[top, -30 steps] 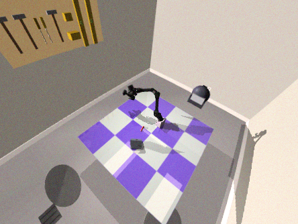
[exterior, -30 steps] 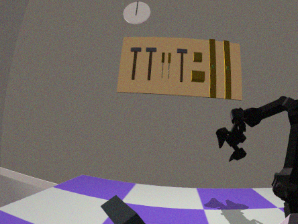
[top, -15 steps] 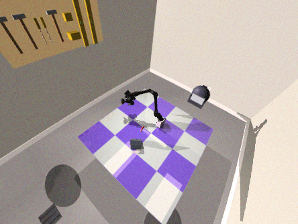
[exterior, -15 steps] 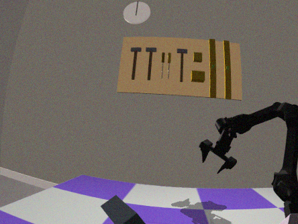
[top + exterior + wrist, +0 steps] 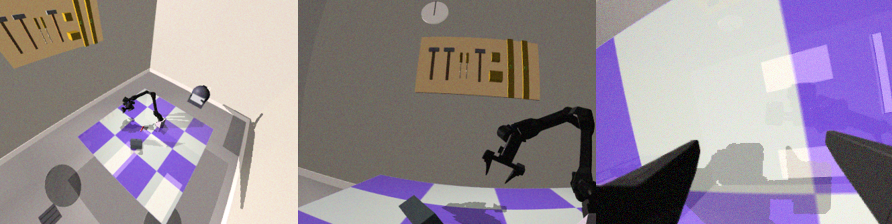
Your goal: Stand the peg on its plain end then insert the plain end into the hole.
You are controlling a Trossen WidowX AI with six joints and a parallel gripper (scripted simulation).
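My gripper tip is now 30 cm to the right of the red peg, 9 cm above it and 2 cm short of it. Round my gripper tip: grey sloped panel (38 cm to the left, 21 cm ahead, 5 cm below).
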